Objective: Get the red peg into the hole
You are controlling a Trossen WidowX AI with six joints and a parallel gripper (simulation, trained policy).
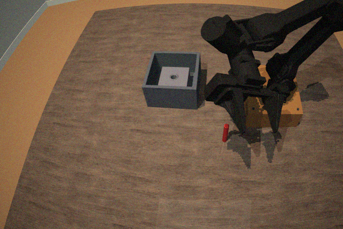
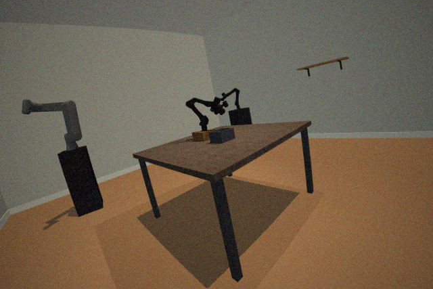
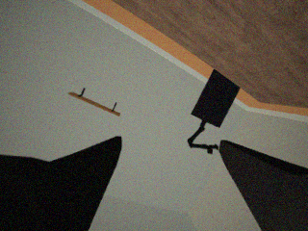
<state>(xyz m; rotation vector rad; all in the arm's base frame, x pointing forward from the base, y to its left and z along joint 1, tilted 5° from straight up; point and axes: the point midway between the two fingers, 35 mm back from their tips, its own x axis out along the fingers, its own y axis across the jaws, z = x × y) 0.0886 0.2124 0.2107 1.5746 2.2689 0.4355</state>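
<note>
The red peg is 23 cm below my gripper tip, 12 cm to the right of it and 7 cm ahead of it. Also, from my gripper tip: plate 28 cm to the right, 26 cm ahead, 22 cm below; grey-blue box 28 cm to the right, 26 cm ahead, 24 cm below.
</note>
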